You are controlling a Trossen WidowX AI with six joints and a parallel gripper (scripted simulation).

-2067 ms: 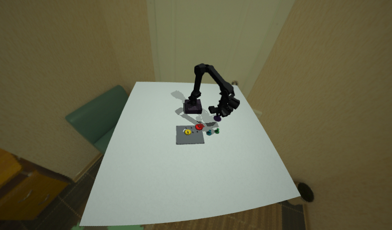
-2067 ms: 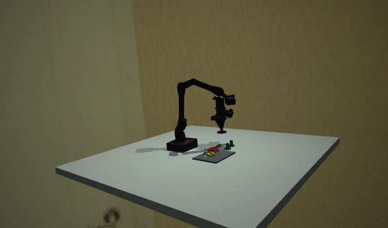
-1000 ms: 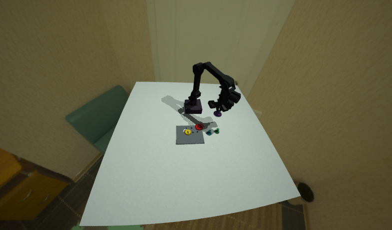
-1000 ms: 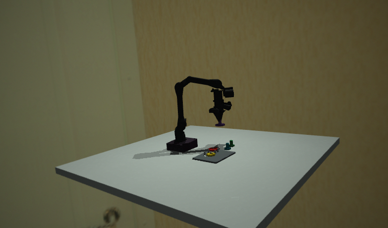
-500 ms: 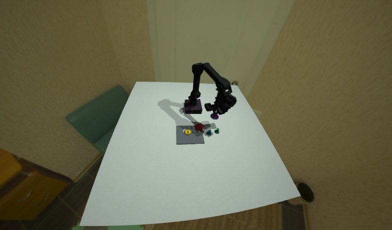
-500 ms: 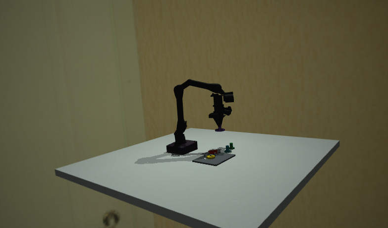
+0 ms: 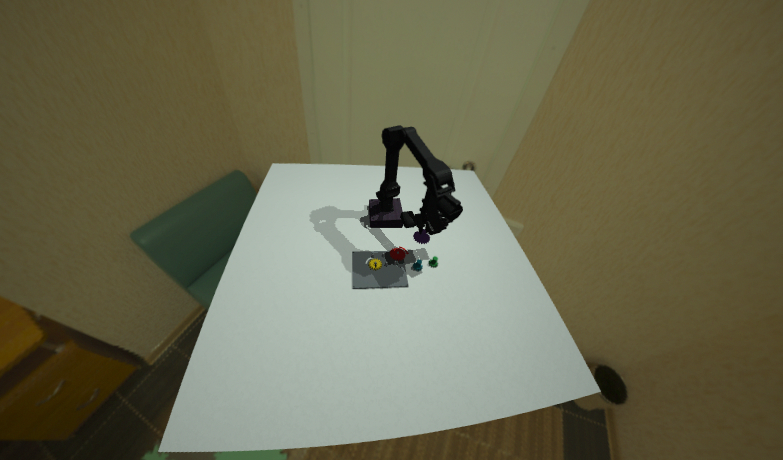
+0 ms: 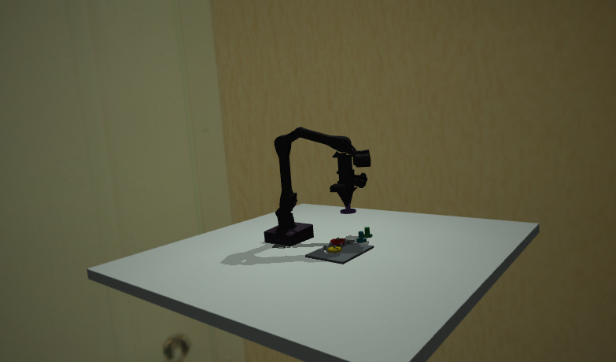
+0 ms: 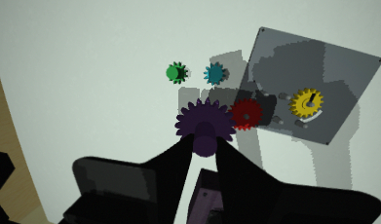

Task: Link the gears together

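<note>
Now: the yellow gear 18 cm to the right of my gripper tip, 13 cm below it and 4 cm ahead of it. The rest, counted from my gripper tip: red gear: 13 cm below, 8 cm to the right, 1 cm behind; purple gear: 1 cm below; teal gear: 13 cm below, 6 cm ahead, 1 cm to the right.
</note>
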